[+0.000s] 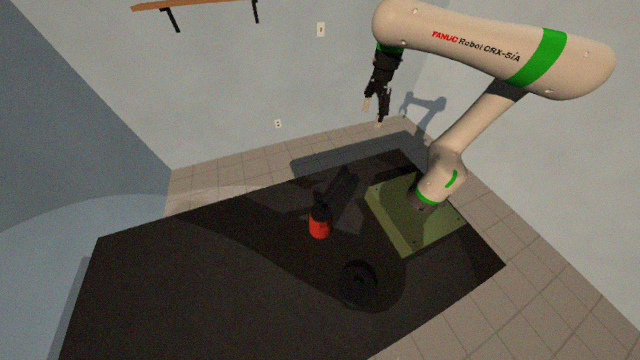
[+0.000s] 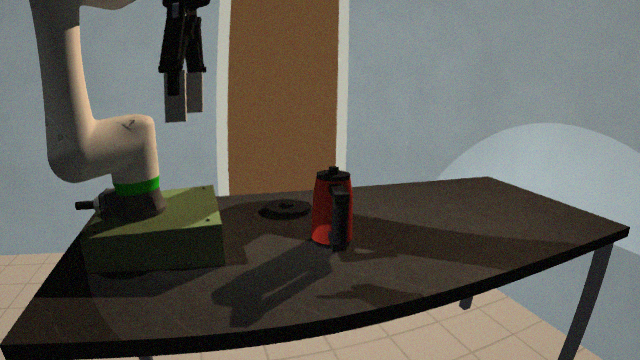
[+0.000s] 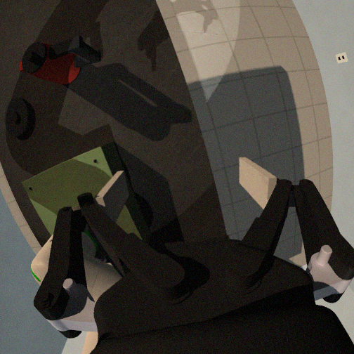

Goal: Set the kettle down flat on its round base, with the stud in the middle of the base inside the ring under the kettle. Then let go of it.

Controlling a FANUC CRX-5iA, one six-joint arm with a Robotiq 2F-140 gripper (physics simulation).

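The red kettle with a black lid and black handle stands upright on the dark table, beside the round base and apart from it. The black round base lies flat on the table, with a small stud in its middle. The ring under the kettle is hidden. My gripper is wide open and empty, high above table level and well away from the kettle and the base.
The arm is mounted on a green block standing on the dark table. A wooden shelf is on the wall. A brown door is behind the table. Shadows of the arm and kettle cross the table top.
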